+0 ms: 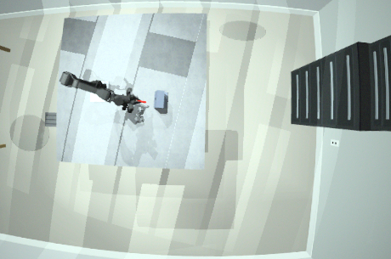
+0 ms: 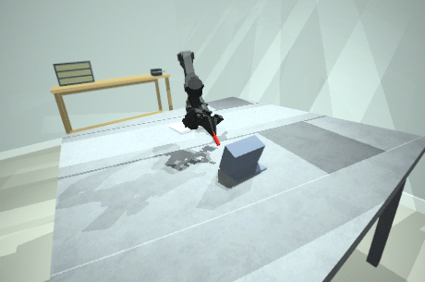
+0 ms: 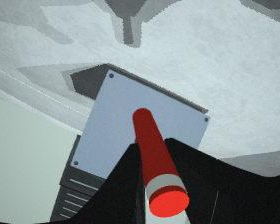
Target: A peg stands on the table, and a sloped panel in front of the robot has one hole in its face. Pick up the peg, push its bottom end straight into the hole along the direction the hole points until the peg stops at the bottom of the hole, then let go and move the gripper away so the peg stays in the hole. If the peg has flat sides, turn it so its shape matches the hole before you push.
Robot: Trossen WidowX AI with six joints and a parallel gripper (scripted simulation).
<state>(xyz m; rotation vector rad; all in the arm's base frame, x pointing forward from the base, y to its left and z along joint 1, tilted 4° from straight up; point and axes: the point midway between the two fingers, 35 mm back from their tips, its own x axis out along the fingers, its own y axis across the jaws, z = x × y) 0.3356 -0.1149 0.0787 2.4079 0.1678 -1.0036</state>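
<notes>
Right now the blue-grey sloped panel is 13 cm ahead of my gripper tip, 4 cm below it and 2 cm to the left of it. Round my gripper tip: round red peg: 1 cm behind, 1 cm above.
</notes>
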